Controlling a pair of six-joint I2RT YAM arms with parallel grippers.
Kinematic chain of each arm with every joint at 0, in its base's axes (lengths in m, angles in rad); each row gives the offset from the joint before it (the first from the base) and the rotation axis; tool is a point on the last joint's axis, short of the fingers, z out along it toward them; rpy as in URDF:
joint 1: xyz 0 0 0.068 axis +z
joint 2: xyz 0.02 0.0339 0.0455 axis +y
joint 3: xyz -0.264 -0.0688 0 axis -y
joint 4: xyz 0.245 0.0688 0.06 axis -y
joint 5: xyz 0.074 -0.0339 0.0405 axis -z
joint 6: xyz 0.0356 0 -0.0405 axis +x
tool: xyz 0 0 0 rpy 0 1.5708 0
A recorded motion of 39 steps. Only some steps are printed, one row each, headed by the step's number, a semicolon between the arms.
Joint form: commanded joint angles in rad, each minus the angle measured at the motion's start. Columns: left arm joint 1, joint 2, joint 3, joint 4, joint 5, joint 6; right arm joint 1, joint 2, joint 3, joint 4, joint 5, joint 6.
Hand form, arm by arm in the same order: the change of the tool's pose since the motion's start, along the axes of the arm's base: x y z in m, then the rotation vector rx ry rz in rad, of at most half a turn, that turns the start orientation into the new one. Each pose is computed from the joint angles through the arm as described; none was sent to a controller.
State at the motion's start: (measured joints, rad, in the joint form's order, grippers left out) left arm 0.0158 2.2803 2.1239 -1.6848 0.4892 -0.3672; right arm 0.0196 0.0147 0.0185 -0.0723 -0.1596 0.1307
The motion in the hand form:
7: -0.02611 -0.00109 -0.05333 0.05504 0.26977 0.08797; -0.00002 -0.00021 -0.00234 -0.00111 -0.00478 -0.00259
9: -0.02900 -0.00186 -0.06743 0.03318 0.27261 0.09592; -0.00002 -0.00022 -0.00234 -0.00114 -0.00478 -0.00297
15: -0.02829 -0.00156 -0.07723 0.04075 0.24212 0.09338; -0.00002 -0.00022 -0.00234 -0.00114 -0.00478 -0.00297
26: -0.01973 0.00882 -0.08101 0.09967 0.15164 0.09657; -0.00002 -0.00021 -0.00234 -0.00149 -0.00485 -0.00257
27: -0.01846 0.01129 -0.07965 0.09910 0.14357 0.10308; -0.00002 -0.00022 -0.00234 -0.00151 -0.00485 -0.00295
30: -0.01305 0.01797 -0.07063 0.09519 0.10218 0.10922; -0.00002 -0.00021 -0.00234 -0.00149 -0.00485 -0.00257
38: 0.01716 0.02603 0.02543 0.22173 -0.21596 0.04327; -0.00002 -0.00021 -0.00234 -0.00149 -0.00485 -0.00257
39: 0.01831 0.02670 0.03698 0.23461 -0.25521 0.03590; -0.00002 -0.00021 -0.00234 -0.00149 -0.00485 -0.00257
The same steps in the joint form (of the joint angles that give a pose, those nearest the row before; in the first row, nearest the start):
7: -0.0034 -0.0115 -0.2632 0.0378 -0.0210 -0.1198; -0.0016 -0.0114 -0.0107 0.0038 0.0011 -0.0011
9: -0.0034 -0.0114 -0.3219 0.0946 0.0023 -0.1198; -0.0015 -0.0115 -0.0107 0.0038 0.0015 -0.0011
15: -0.0034 -0.0115 -0.3556 0.1583 -0.0069 -0.1198; -0.0015 -0.0115 -0.0107 0.0038 0.0015 -0.0011
26: 0.0172 -0.0114 -0.3517 0.2434 -0.0732 -0.1198; -0.0016 -0.0114 -0.0107 0.0038 0.0011 -0.0015
27: 0.0233 -0.0114 -0.3448 0.2449 -0.0732 -0.1198; -0.0015 -0.0115 -0.0107 0.0038 0.0015 -0.0015
30: 0.0393 -0.0137 -0.3067 0.2407 -0.0740 -0.1064; -0.0016 -0.0114 -0.0107 0.0038 0.0011 -0.0015
38: 0.0435 -0.0141 0.1045 0.1194 -0.2106 -0.0347; -0.0016 -0.0114 -0.0107 0.0038 0.0011 -0.0015
39: 0.0439 -0.0141 0.1523 0.1075 -0.2232 -0.0240; -0.0016 -0.0114 -0.0107 0.0038 0.0011 -0.0015

